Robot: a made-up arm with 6 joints.
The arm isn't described. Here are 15 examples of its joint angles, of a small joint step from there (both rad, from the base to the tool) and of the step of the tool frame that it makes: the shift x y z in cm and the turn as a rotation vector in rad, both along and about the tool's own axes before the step.
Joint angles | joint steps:
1: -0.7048 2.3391 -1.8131 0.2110 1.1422 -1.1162 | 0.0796 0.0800 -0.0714 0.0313 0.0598 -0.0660
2: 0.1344 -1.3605 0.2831 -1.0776 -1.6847 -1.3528 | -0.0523 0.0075 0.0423 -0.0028 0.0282 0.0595
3: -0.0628 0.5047 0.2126 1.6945 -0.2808 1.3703 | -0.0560 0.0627 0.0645 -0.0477 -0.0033 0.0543
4: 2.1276 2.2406 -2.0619 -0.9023 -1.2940 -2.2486 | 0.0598 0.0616 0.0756 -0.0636 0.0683 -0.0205
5: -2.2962 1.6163 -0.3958 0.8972 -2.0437 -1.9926 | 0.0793 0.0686 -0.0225 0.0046 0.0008 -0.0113
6: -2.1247 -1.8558 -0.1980 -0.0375 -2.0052 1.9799 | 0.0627 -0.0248 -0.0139 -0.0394 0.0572 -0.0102
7: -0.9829 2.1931 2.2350 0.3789 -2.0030 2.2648 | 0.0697 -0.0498 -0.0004 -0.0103 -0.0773 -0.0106
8: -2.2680 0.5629 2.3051 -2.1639 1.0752 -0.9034 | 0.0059 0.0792 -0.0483 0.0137 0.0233 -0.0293
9: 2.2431 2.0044 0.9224 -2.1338 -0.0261 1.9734 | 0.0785 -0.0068 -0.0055 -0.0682 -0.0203 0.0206
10: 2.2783 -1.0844 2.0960 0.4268 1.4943 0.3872 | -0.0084 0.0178 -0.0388 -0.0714 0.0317 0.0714
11: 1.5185 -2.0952 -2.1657 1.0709 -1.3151 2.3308 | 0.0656 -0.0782 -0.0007 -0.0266 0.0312 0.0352
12: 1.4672 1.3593 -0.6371 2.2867 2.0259 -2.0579 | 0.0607 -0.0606 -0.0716 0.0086 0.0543 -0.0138
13: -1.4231 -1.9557 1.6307 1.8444 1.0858 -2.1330 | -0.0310 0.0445 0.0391 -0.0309 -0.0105 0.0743
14: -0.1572 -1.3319 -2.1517 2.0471 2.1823 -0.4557 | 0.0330 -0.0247 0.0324 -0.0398 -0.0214 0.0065
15: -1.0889 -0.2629 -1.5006 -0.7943 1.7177 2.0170 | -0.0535 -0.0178 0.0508 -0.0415 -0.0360 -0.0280
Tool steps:
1: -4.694 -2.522 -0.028 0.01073 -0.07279 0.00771
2: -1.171 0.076 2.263 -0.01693 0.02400 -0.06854
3: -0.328 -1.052 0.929 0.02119 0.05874 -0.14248
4: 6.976 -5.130 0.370 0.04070 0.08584 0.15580
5: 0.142 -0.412 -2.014 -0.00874 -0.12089 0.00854
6: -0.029 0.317 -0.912 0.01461 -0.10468 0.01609
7: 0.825 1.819 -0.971 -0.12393 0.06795 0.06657
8: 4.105 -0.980 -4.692 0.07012 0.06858 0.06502
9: 1.779 -0.876 0.861 0.05105 0.02457 -0.09911
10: -3.167 -1.852 0.353 0.01908 -0.02681 -0.12729
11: -0.122 0.787 2.899 0.05000 0.05680 -0.07537
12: 6.208 -1.118 3.741 0.02487 0.19424 0.01653
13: -2.311 -0.293 -1.035 0.00169 -0.02440 -0.06536
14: 1.901 -0.720 -4.677 0.07393 0.02380 0.01220
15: -0.755 0.502 0.535 0.00154 -0.02691 0.01027
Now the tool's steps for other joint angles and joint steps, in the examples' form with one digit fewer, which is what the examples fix.
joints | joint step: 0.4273 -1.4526 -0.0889 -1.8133 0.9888 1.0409 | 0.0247 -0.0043 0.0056 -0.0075 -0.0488 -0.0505
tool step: 1.45 -1.40 -0.36 0.0564 0.0363 0.0583
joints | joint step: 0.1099 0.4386 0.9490 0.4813 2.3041 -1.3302 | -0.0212 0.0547 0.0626 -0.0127 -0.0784 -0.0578
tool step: 4.69 -1.41 -0.77 0.0119 -0.0189 0.1205
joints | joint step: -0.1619 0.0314 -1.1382 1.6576 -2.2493 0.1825 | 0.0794 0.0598 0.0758 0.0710 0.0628 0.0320
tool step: 0.58 3.15 5.58 -0.0857 -0.0676 0.0282
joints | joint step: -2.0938 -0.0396 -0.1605 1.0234 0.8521 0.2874 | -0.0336 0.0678 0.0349 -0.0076 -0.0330 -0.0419
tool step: 2.44 -2.81 -3.04 0.0574 0.0785 0.0087
